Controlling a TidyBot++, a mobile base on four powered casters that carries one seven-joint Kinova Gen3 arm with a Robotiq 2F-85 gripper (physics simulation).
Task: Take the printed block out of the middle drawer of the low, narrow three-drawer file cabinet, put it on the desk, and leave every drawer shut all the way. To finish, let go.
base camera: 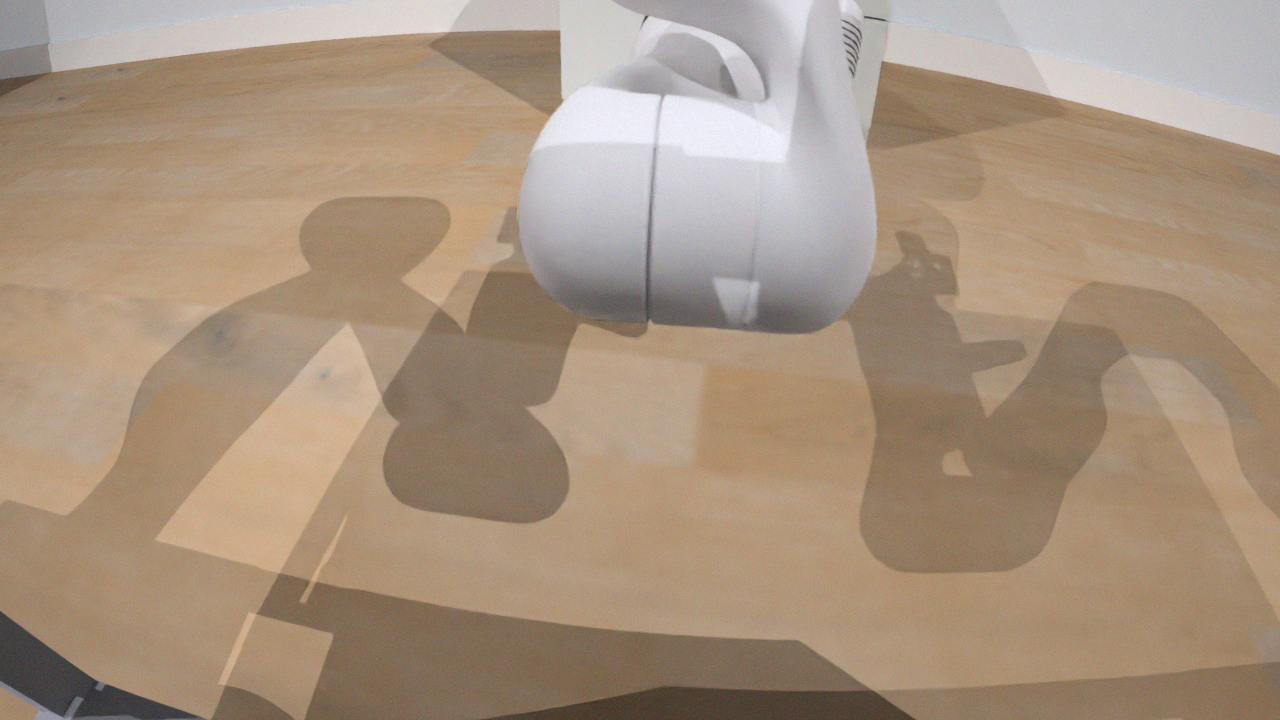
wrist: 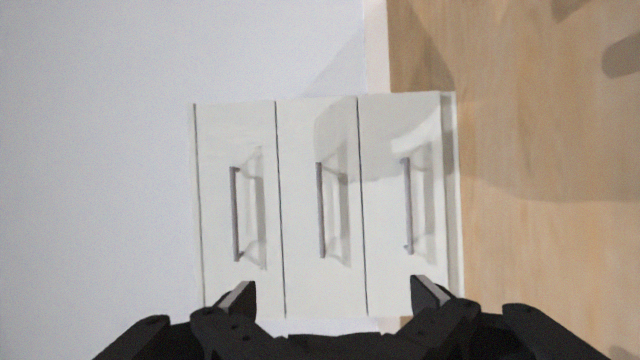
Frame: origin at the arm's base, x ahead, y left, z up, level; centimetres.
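Seen in the pictures: gripper, fingertip midpoint: (wrist: pixel 332 295).
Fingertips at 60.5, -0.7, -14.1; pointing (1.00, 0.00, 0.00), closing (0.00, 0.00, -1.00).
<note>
A point is followed by its place in that frame, as x, y, z.
The low white three-drawer file cabinet (base camera: pixel 586 53) @(98.0, 14.2, -28.9) (wrist: pixel 451 215) @(99.3, -0.6, -37.7) is seen front-on and turned sideways in the wrist view, its top toward the left. The middle drawer (wrist: pixel 297 135) @(96.6, -17.2, -8.8), with its upright-looking grey bar handle (wrist: pixel 321 210) @(93.7, -3.0, -12.7), is flush with its neighbours, the top drawer (wrist: pixel 215 135) @(96.6, -18.0, 6.9) and the bottom drawer (wrist: pixel 382 280) @(97.9, 10.9, -23.5). All three look shut. My gripper (wrist: pixel 332 295) @(60.5, -0.7, -14.1) is open and empty, in front of the cabinet and apart from the handles. Its fingers do not show in the base view. The printed block and the desk do not show.
My white arm (base camera: pixel 698 214) @(25.7, -0.6, -12.6) covers much of the cabinet in the base view. A pale wall (base camera: pixel 223 13) @(161.9, 121.4, -30.0) (wrist: pixel 100 175) @(153.5, -16.8, 78.4) stands behind the cabinet, with a white baseboard (base camera: pixel 295 49) @(159.2, 98.7, -39.6) (wrist: pixel 377 45) @(149.5, -61.3, -35.5) at its foot. The wood floor (base camera: pixel 626 411) @(45.0, 3.1, -39.7) (wrist: pixel 550 240) @(78.0, 0.5, -39.7) carries shadows of the arm.
</note>
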